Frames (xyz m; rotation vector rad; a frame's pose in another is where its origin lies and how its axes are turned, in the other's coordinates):
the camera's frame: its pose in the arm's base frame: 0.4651 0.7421 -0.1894 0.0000 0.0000 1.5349
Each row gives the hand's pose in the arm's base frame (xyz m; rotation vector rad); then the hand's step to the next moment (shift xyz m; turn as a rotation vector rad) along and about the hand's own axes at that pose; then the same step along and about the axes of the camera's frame.
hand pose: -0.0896 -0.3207 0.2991 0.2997 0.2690 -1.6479
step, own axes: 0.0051 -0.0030 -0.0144 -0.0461 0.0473 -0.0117
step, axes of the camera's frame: 0.0005 0.0029 -0.0153 0.0443 -0.0501 0.0053
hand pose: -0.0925 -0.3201 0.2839 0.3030 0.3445 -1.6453
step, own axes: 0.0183 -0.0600 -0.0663 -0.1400 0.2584 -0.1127
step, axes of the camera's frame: 0.0128 0.0624 -0.0654 0.1588 -0.2651 -0.0600
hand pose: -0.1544 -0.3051 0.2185 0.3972 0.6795 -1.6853
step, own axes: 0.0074 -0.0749 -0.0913 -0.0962 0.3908 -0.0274
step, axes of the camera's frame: 0.0573 0.0856 -0.0582 0.0610 -0.3956 -0.0498
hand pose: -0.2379 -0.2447 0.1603 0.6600 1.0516 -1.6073
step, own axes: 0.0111 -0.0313 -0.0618 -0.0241 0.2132 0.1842
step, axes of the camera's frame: 0.0497 0.0406 -0.0283 -0.1553 -0.2328 0.0408
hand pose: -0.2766 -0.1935 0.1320 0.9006 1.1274 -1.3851
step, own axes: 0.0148 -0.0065 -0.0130 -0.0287 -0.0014 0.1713
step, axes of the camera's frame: 0.0080 0.0096 -0.0166 -0.1565 -0.0201 0.0726
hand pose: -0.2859 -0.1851 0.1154 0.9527 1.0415 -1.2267
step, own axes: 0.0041 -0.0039 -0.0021 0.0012 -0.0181 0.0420
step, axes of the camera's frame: 0.0004 0.0039 -0.0046 -0.0430 0.0122 0.0096
